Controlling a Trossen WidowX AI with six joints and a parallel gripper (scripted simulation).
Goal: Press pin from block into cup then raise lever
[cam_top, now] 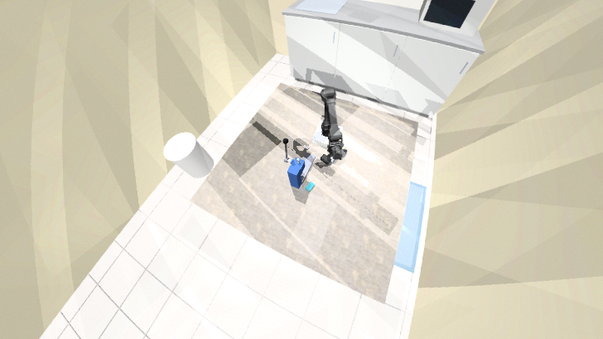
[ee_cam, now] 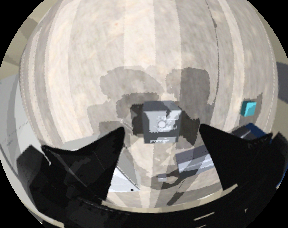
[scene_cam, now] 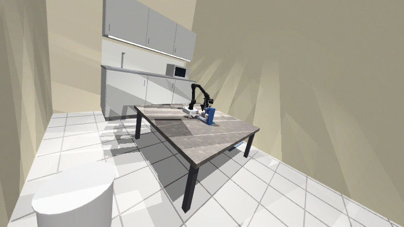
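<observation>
My gripper tip is now 20 mm above the round pin. Also, from my gripper tip: small cup (220 mm ahead, 80 mm to the right, 50 mm below); then grey lever (230 mm to the right, 210 mm above, 160 mm ahead).
</observation>
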